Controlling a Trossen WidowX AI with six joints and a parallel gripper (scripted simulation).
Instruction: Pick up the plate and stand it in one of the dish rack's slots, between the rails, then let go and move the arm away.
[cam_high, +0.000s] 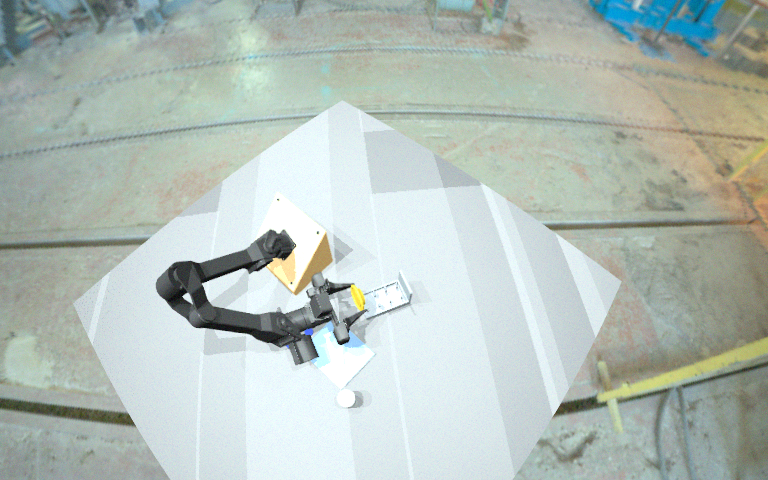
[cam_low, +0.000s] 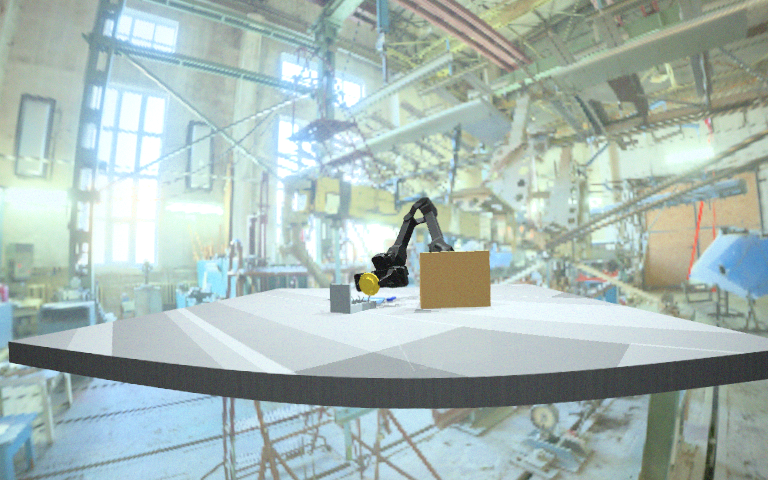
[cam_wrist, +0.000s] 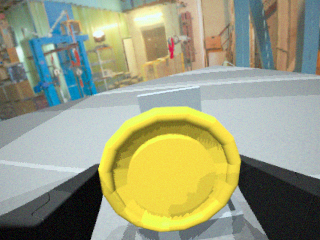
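Now: gripper tip 30 mm short of the grey dish rack, 60 mm to the right of it and 50 mm above it. The rest, counted from my gripper tip: blue spoon (30 mm behind, 180 mm to the right, 60 mm below); yellow plate (10 mm to the right); blue mat (60 mm ahead, 130 mm to the right, 70 mm below).
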